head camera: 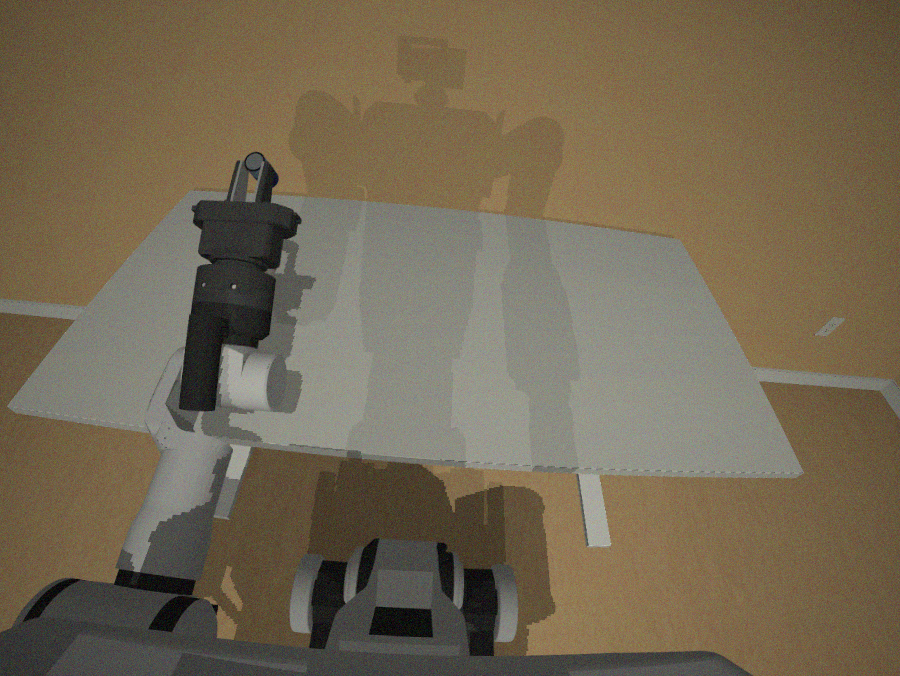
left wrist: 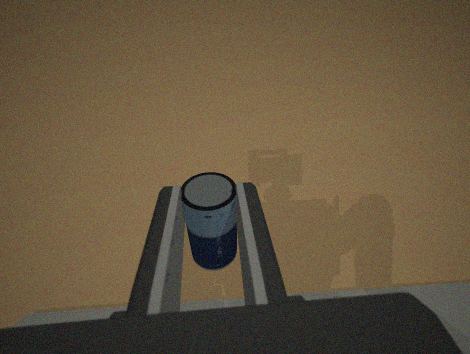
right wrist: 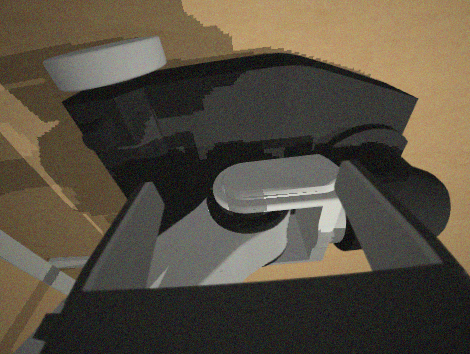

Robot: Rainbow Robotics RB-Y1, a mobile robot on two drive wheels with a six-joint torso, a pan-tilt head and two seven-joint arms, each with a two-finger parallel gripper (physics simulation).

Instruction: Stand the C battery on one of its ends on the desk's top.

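Frame: origin at the robot's base, x ahead, y left, z up, level; metres.
Seen in the pictures: left gripper, fingertip midpoint: [head camera: 255, 164] [left wrist: 209, 198]; right gripper, fingertip midpoint: [right wrist: 245, 184].
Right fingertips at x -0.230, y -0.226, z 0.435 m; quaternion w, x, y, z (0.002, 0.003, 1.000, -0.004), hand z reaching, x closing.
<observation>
A point is followed by its place in that frame.
The C battery [head camera: 254, 162] {x 0.336, y 0.220, z 1.112 m} [left wrist: 212, 225] {x 0.332, y 0.219, z 1.097 m}, light blue and dark blue with a grey end ringed in black, is held between the fingertips of my left gripper [head camera: 252, 171] {x 0.339, y 0.220, z 1.108 m} [left wrist: 209, 198] {x 0.339, y 0.220, z 1.108 m}. My left gripper is shut on it, and its fingers point toward the far edge of the desk [head camera: 625, 327] {x 0.489, y -0.460, z 0.721 m}, at the left of the head view. The battery shows against the brown background just past that edge, its grey end facing the head camera and its body slanting away. My right gripper [right wrist: 245, 184] {x -0.230, y -0.226, z 0.435 m} is open, with no object between its fingers; the battery does not show in the right wrist view.
The robot's shadow falls across the desk and the brown surface behind it. Desk legs [head camera: 595, 509] show below the near edge. The robot's base [head camera: 403, 589] stands near that edge. In the right wrist view, parts of the robot's own body [right wrist: 280, 100] {x -0.302, y -0.171, z 0.169 m} lie behind the fingers.
</observation>
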